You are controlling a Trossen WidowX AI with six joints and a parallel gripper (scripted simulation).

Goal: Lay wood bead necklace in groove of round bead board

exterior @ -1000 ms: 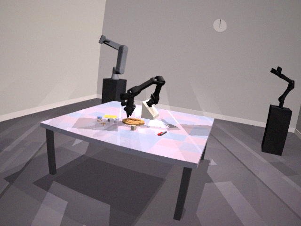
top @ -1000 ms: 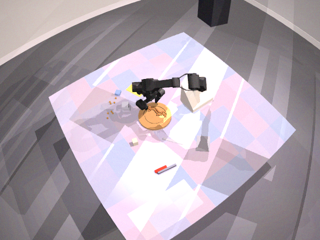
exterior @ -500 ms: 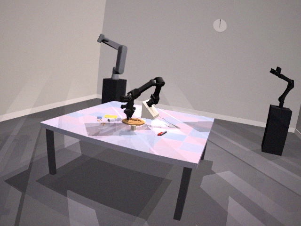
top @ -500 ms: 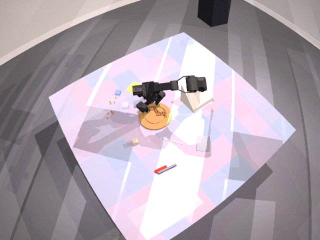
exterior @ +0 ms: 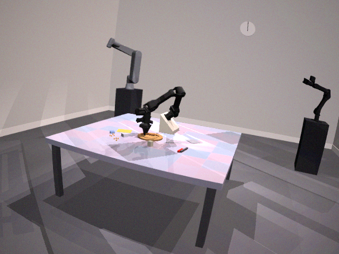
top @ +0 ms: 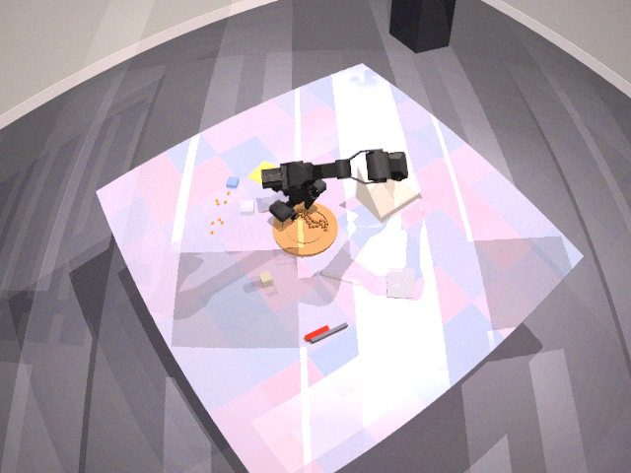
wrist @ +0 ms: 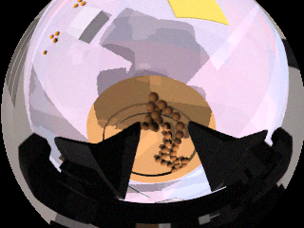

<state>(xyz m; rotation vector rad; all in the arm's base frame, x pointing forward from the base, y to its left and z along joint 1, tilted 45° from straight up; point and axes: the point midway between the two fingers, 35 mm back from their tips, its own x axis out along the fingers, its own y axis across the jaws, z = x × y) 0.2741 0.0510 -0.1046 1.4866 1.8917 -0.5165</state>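
Now: gripper tip 5 cm to the right of the round bead board, 1 cm short of it and 1 cm above it. Also, from my gripper tip: cream cube 19 cm ahead, 16 cm to the left; then white block 13 cm ahead, 11 cm to the right; then yellow sheet 21 cm to the right, 1 cm below, 1 cm ahead.
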